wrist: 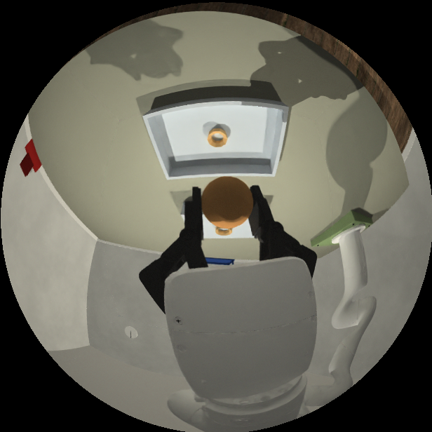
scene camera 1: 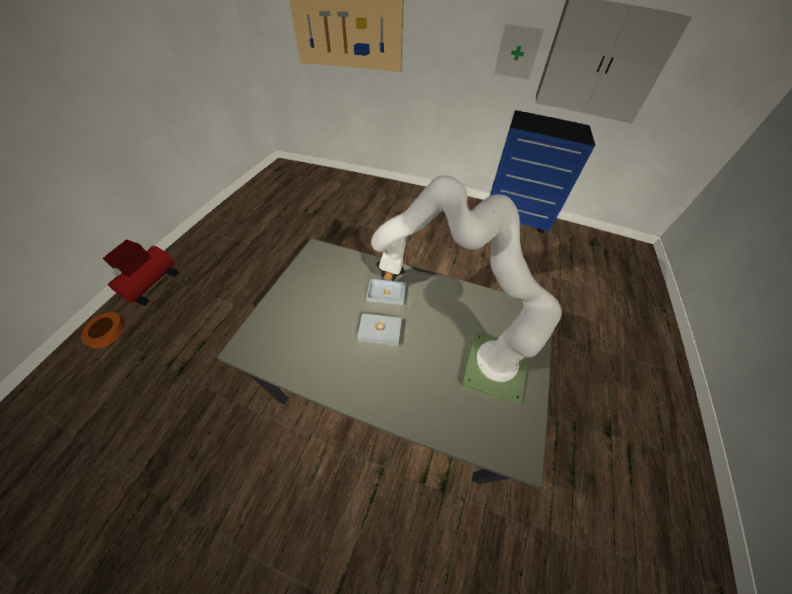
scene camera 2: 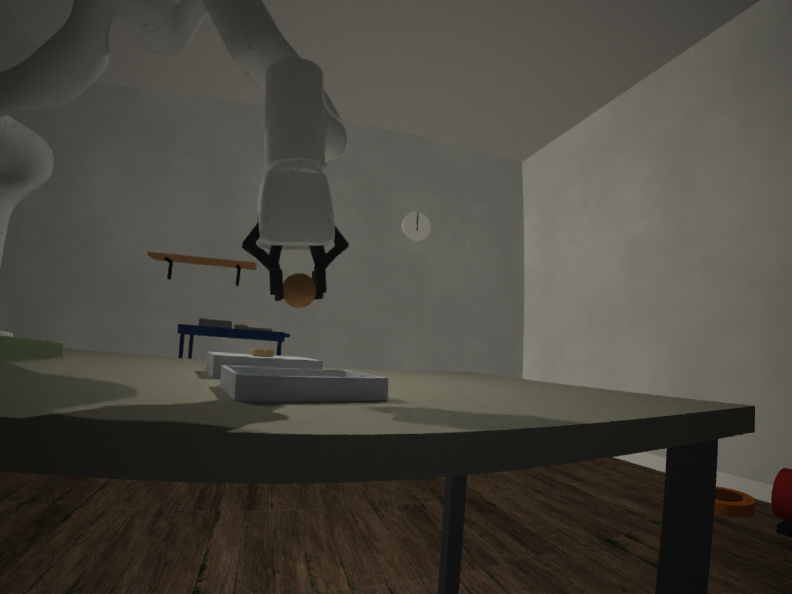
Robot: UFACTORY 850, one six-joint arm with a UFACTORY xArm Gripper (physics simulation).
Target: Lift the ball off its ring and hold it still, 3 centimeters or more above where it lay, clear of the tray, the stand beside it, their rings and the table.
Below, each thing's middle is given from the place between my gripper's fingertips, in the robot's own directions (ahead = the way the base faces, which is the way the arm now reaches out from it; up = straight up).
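Labels:
That orange ball (scene camera 2: 299, 290) has my hand 1 cm below it and 1 cm to the left of it, and going by their middles, it's the nearest to my hand of the things named here. The stand (scene camera 1: 379, 329) is 21 cm to the left of my hand, 8 cm behind it and 10 cm below it. Then there's the light grey tray (scene camera 2: 241, 383), 11 cm below my hand and 1 cm ahead of it. Measured to their middles, the stand is the farthest from my hand of the things named here.

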